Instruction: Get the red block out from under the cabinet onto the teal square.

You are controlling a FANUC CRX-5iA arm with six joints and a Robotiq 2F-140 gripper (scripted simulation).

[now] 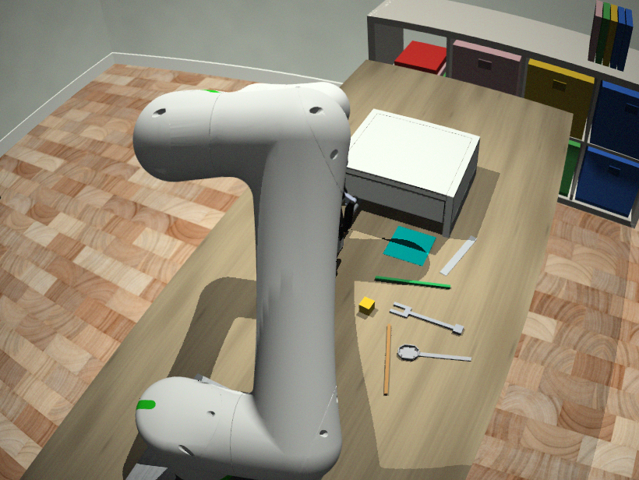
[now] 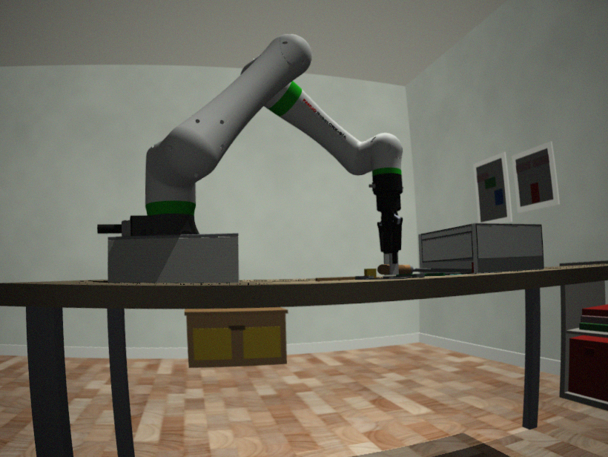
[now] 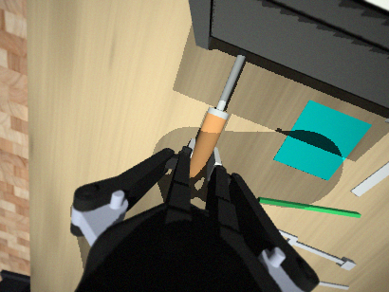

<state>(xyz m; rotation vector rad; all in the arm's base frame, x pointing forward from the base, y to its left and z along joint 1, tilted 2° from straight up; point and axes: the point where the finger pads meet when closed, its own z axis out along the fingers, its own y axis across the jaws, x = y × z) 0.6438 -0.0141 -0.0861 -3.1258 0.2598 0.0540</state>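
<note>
My hand is 16 cm past the yellow cube, 13 cm to the left of it and 3 cm above it. Round my hand: hook tool (14 cm ahead, 6 cm to the right, 2 cm below); then green stick (21 cm to the right, 6 cm behind, 3 cm below); then teal square (18 cm to the right, 5 cm ahead, 4 cm below).
</note>
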